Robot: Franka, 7 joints.
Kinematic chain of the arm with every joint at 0, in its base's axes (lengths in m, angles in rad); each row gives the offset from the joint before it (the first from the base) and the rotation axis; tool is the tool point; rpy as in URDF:
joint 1: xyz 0 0 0.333 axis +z
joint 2: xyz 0 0 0 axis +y
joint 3: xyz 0 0 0.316 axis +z
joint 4: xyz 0.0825 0 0 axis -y
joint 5: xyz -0.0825 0 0.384 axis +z
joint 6: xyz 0 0 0 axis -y
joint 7: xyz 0.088 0 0 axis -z
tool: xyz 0 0 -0.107 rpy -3.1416 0 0
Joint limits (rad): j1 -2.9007..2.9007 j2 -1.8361..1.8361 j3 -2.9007..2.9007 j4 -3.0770..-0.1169 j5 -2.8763..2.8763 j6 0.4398..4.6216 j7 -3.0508..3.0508
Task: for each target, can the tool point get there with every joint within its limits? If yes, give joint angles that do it. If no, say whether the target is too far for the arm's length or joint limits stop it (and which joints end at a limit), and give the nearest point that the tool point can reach.
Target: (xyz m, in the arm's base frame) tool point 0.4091 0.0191 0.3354
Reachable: yes | joints -1.5167 -0.2969 1.8357 -2.4125 -1.0774 1.3169 1.8686
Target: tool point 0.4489 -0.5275 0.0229
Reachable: yes | joints -0.1023 1.5265 -0.9737 -1.3932 -2.1350 2.4980 0.3257
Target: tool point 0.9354 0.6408 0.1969
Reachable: no: too far | nearest point 0.7027 0.4814 0.2308 | short by 0.284 m
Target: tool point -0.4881 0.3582 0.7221
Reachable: yes | joints -1.7981 -0.1751 -1.8645 -1.4033 0.0111 2.0183 -2.1060
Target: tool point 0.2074 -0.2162 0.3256
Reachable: yes | joints -2.2082 0.1745 1.8282 -2.6627 2.0117 4.1482 -1.0148
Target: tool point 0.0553 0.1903 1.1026
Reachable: yes | joints -0.3338 0.0502 1.3058 -0.5796 -0.8602 3.6801 1.0813
